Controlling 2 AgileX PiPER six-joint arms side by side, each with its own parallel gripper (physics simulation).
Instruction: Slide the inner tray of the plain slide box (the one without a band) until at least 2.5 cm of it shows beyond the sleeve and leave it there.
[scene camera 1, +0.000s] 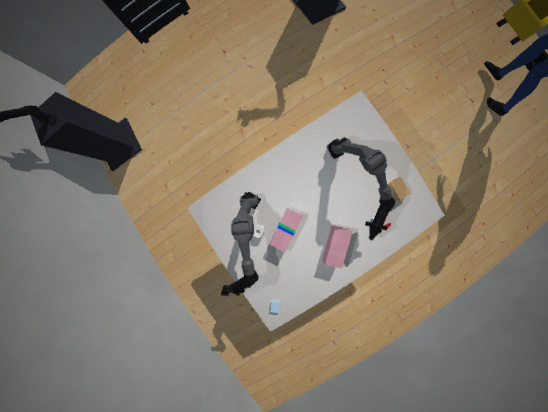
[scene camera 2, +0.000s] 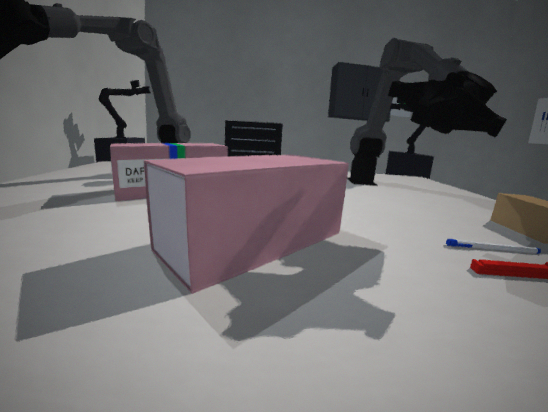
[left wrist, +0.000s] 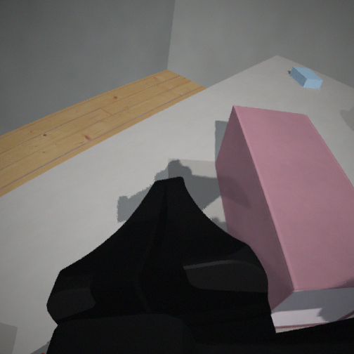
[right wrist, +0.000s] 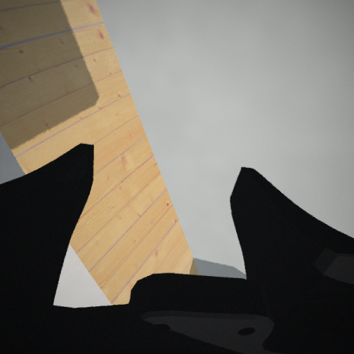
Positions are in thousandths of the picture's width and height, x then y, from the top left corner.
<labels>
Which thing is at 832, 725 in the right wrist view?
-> My right gripper.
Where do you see a pale inner tray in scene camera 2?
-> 304, 460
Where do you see my left gripper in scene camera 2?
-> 766, 278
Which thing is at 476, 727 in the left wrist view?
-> My left gripper.
</labels>
